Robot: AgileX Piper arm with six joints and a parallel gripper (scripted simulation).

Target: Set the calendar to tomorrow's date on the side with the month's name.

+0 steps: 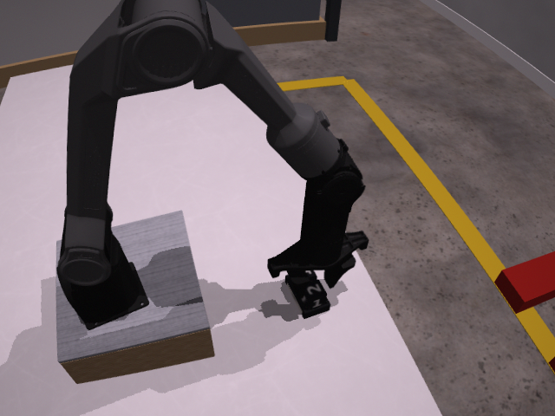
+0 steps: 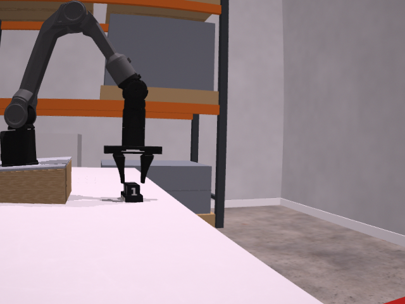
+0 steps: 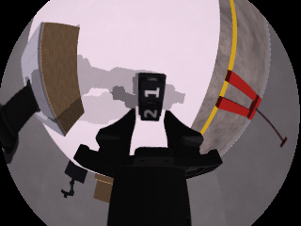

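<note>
The cube lies 20 mm below my hand. From my hand the other things lie so: black base: 40 mm below, 20 mm to the left.
</note>
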